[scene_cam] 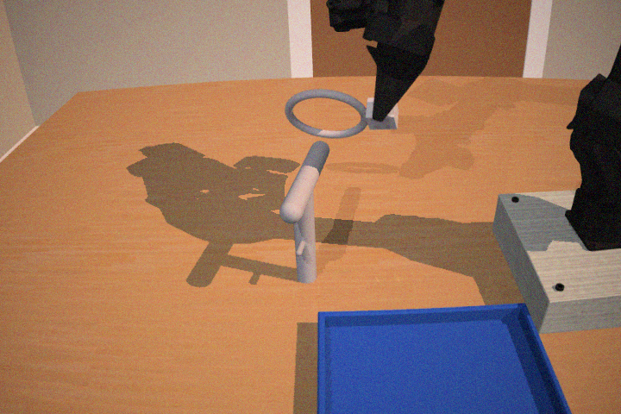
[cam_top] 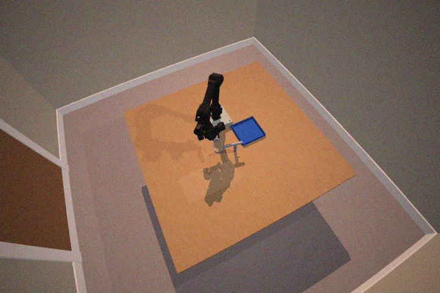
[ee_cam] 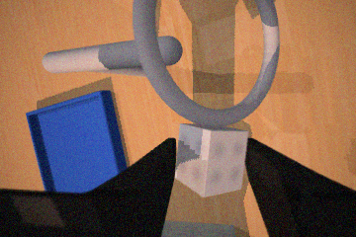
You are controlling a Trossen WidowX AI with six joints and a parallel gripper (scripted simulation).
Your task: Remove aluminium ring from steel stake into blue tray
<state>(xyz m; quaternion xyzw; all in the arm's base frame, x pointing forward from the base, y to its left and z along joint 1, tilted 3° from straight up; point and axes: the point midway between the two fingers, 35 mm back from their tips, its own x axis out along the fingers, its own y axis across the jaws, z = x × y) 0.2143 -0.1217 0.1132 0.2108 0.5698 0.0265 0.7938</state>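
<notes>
Right now the blue tray is 20 mm behind my gripper tip, 270 mm to the left of it and 120 mm below it. The rest, counted from my gripper tip: aluminium ring 40 mm ahead, 20 mm to the right.
</notes>
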